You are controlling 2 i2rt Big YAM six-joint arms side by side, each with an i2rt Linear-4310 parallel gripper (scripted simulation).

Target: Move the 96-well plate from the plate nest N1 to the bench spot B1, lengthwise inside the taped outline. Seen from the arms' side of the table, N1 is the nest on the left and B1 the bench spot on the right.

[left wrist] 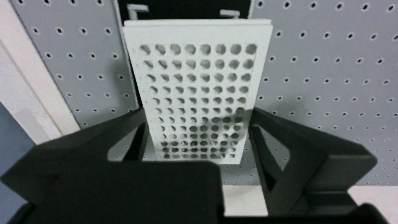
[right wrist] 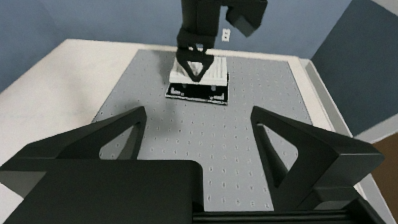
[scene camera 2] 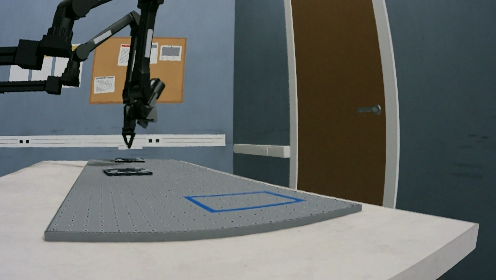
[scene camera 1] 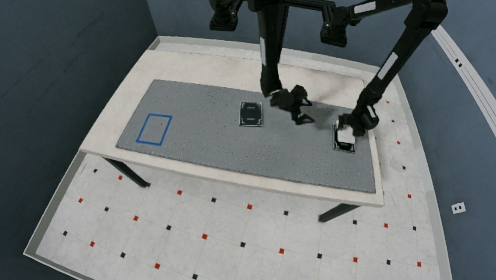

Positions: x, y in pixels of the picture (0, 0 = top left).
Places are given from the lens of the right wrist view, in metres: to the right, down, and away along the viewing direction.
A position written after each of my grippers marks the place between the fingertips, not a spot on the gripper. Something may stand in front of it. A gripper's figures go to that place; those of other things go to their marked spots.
my right gripper point(right wrist: 198, 111): 0.00, 0.00, 0.13
white 96-well plate point(right wrist: 216, 74): 0.04, -0.09, 0.34
black plate nest point(right wrist: 195, 90): -0.01, -0.06, 0.39
The marked spots on the black plate nest and the white 96-well plate are 0.08 m apart.
